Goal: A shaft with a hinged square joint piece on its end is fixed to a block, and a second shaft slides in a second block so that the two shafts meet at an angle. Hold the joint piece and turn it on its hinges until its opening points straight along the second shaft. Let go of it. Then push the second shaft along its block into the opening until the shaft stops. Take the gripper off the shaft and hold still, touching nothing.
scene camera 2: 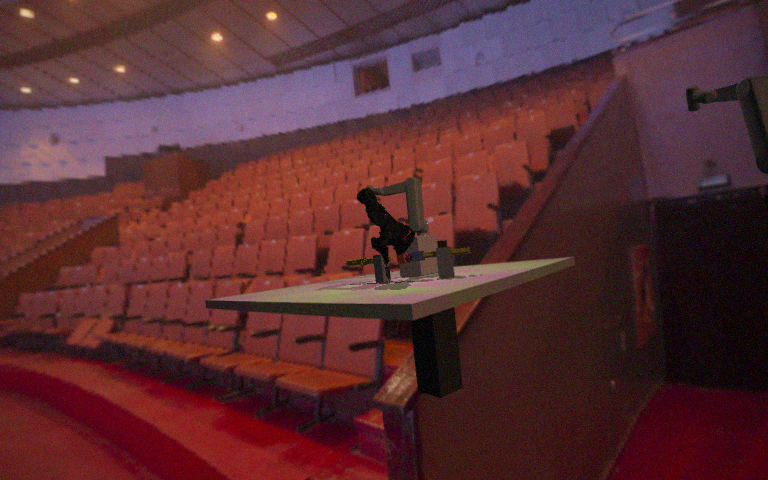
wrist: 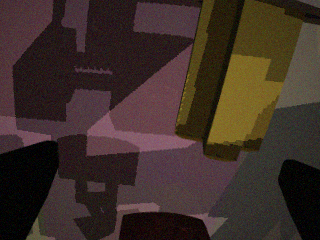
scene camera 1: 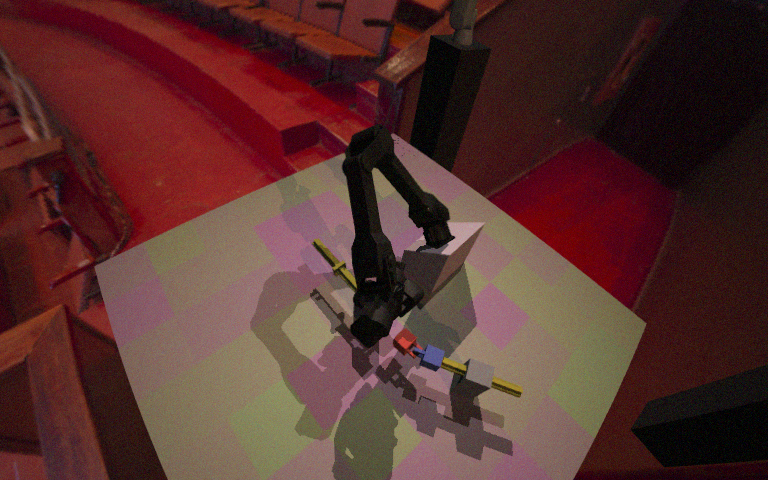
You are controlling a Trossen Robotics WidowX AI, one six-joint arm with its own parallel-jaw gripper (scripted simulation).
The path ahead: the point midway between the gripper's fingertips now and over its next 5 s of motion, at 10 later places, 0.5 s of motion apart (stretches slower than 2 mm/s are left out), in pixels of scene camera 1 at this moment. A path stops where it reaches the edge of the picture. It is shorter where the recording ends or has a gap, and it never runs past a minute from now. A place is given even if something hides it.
The gripper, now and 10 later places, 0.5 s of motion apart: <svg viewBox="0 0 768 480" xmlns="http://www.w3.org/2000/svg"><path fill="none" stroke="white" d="M387 328L399 340L400 345L400 345L400 343L400 341L402 338L404 334L408 326L411 316L408 315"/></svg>
